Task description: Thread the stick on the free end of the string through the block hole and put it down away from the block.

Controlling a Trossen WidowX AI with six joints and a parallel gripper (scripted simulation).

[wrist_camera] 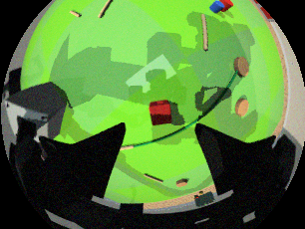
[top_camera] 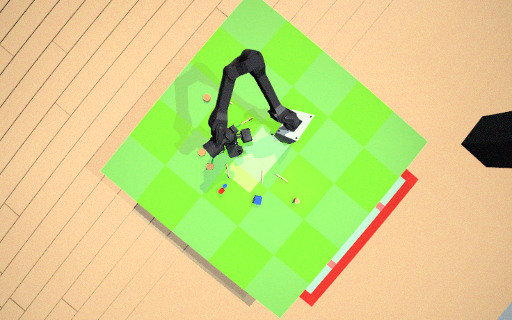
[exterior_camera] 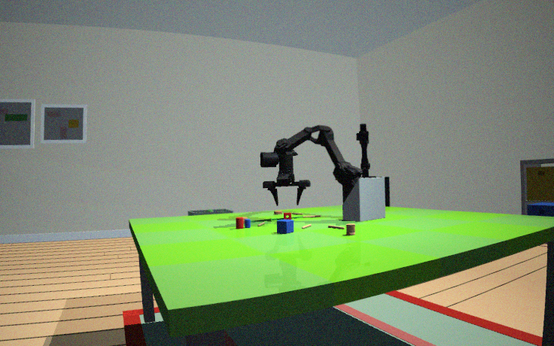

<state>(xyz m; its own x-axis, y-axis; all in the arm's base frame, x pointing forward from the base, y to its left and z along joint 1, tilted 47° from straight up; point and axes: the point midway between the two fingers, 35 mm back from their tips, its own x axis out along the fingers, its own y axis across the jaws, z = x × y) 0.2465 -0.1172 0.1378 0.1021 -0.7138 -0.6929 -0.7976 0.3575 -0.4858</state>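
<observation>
Right now my gripper tip is 5 cm above the red block. From my gripper tip the other things lie so: red cylinder 25 cm ahead, 11 cm to the left, 4 cm below; then thin wooden stick 11 cm behind, 6 cm below, 3 cm to the right; then round wooden button 19 cm ahead, 5 cm below, 2 cm to the right.
</observation>
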